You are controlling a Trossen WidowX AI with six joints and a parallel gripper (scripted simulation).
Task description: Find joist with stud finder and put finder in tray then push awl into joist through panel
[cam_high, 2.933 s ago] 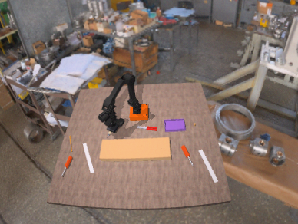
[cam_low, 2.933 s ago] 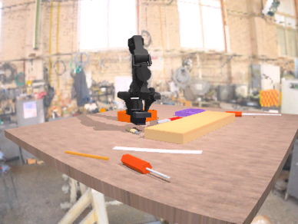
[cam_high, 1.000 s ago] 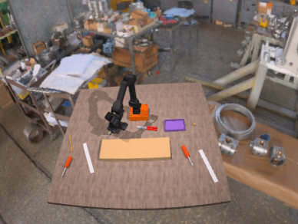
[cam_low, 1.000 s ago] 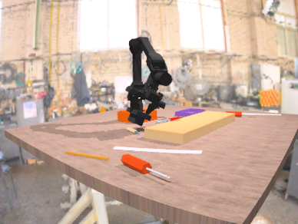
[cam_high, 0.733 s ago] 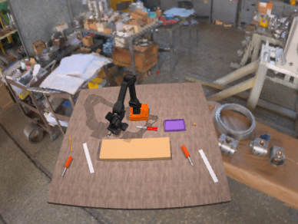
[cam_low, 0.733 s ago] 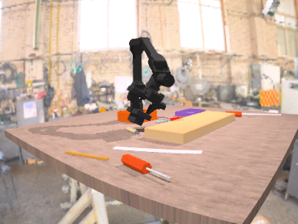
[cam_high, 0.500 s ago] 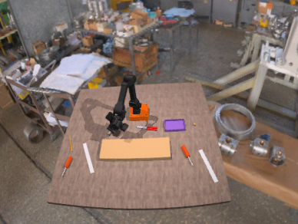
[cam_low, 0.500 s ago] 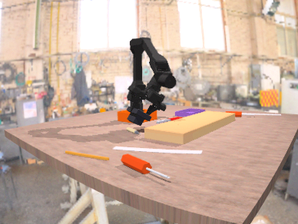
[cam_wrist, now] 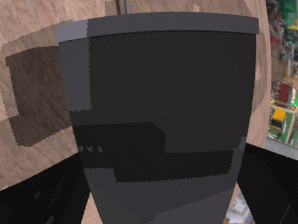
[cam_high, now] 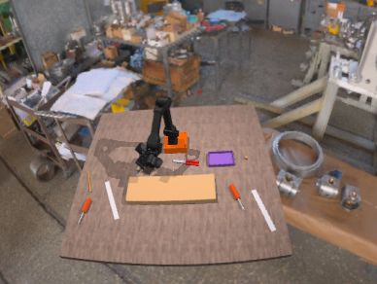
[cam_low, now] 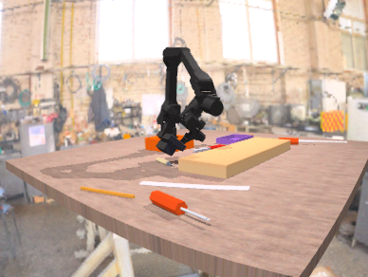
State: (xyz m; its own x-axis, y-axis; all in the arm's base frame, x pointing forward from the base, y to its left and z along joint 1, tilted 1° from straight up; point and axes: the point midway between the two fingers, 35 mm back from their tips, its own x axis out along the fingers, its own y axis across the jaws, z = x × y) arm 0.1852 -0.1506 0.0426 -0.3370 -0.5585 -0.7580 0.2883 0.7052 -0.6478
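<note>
Now: gripper tip 6 cm above the awl, 5 cm to the left of it and 3 cm short of it. Also, from my gripper tip: purple tray 49 cm to the left, 6 cm below, 4 cm behind; then black stud finder 2 cm below, 2 cm behind, 1 cm to the right; then yellow pencil 38 cm to the right, 14 cm ahead, 7 cm below.
</note>
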